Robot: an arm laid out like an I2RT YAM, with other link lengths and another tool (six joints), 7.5 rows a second.
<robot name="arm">
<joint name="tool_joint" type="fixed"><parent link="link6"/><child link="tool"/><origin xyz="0.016 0 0.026" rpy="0 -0.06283 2.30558"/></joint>
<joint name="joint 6" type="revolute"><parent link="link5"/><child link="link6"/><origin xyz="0.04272 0 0.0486" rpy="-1.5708 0 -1.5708"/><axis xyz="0 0 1"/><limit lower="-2.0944" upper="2.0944"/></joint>
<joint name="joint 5" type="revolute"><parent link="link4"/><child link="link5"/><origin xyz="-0.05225 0.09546 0.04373" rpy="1.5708 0 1.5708"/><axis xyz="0 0 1"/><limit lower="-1.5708" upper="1.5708"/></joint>
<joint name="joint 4" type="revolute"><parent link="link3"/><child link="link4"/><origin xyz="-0.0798 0.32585 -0.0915"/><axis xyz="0 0 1"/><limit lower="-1.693" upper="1.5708"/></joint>
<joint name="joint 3" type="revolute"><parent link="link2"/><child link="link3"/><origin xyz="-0.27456 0 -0.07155" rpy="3.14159 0 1.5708"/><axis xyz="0 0 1"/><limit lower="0" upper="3.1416"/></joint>
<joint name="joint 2" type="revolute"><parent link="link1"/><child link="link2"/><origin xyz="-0.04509 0.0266 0.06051" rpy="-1.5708 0 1.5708"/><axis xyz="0 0 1"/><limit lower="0" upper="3.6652"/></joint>
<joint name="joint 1" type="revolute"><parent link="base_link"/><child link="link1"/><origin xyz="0 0 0.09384" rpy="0 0 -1.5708"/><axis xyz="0 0 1"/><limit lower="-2.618" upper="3.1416"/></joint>
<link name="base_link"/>
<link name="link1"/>
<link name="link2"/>
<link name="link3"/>
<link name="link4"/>
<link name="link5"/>
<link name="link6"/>
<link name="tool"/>
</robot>
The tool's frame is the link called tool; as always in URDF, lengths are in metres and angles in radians.
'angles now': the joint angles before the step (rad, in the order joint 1, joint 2, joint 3, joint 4, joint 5, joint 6). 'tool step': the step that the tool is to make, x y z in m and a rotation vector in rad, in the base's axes. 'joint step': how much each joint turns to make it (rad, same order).
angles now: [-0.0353, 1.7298, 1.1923, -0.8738, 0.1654, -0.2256]
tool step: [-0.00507, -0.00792, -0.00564, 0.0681, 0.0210, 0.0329]
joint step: [-0.0320, 0.0000, -0.0175, 0.0000, -0.0759, -0.0546]
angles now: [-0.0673, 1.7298, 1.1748, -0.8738, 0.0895, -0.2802]
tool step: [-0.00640, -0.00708, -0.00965, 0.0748, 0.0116, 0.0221]
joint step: [-0.0317, 0.0000, -0.0321, 0.0165, -0.0801, -0.0435]
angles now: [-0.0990, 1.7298, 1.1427, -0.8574, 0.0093, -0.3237]
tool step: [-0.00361, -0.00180, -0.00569, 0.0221, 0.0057, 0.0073]
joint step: [-0.0092, 0.0000, -0.0187, 0.0107, -0.0232, -0.0137]
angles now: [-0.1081, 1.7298, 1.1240, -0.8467, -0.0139, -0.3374]
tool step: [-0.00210, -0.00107, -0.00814, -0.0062, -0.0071, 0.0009]
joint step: [-0.0023, 0.0000, -0.0263, 0.0340, 0.0050, -0.0039]
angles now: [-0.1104, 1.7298, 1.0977, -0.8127, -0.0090, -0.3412]
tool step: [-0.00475, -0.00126, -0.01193, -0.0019, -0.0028, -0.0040]
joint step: [-0.0042, 0.0000, -0.0389, 0.0419, 0.0015, -0.0004]
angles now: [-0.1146, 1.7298, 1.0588, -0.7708, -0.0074, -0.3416]
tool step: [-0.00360, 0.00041, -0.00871, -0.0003, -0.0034, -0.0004]
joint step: [0.0000, 0.0000, -0.0290, 0.0324, 0.0000, 0.0004]
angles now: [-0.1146, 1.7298, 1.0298, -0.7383, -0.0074, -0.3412]
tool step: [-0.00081, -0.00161, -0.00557, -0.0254, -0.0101, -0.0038]
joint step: [0.0000, 0.0000, -0.0184, 0.0313, 0.0244, 0.0004]
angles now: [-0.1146, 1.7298, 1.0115, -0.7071, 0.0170, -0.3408]
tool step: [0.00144, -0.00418, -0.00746, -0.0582, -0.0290, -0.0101]
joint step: [-0.0004, 0.0004, -0.0255, 0.0614, 0.0553, 0.0007]
